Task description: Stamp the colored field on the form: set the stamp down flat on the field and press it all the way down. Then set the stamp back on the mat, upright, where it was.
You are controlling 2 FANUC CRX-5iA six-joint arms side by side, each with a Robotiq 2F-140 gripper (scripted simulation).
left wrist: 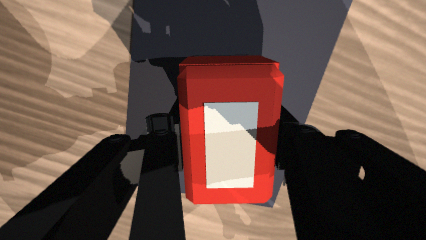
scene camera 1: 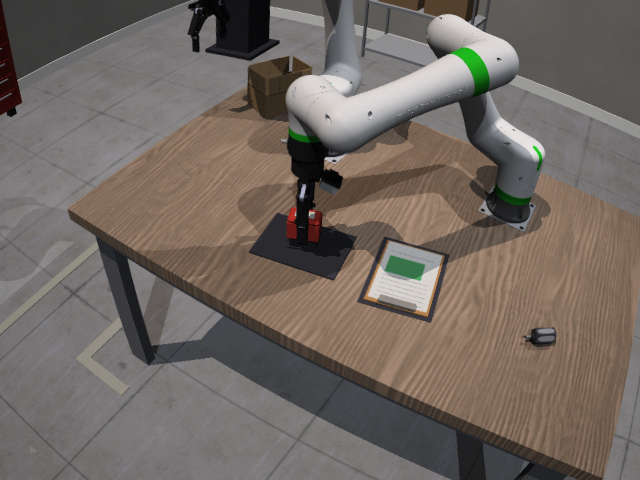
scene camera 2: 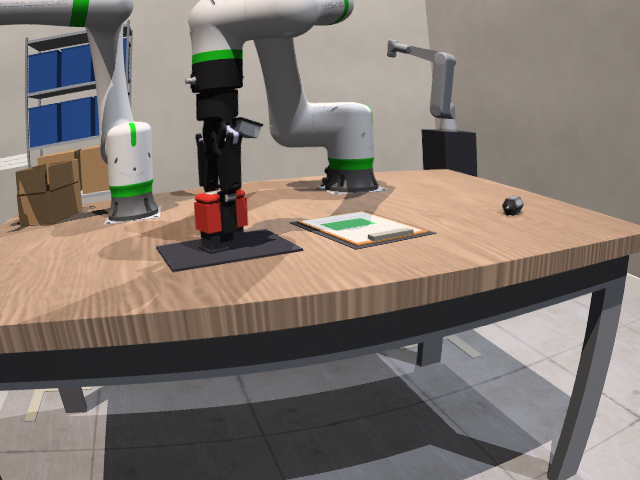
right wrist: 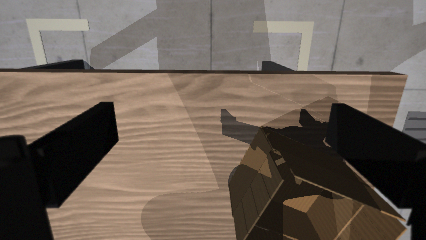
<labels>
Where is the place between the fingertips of my left gripper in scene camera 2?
221, 228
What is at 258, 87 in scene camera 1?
A cardboard box.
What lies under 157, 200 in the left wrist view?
My left gripper.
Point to a dark mat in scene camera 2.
181, 256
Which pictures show the dark mat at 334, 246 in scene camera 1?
The left wrist view, scene camera 1 and scene camera 2 only.
</labels>
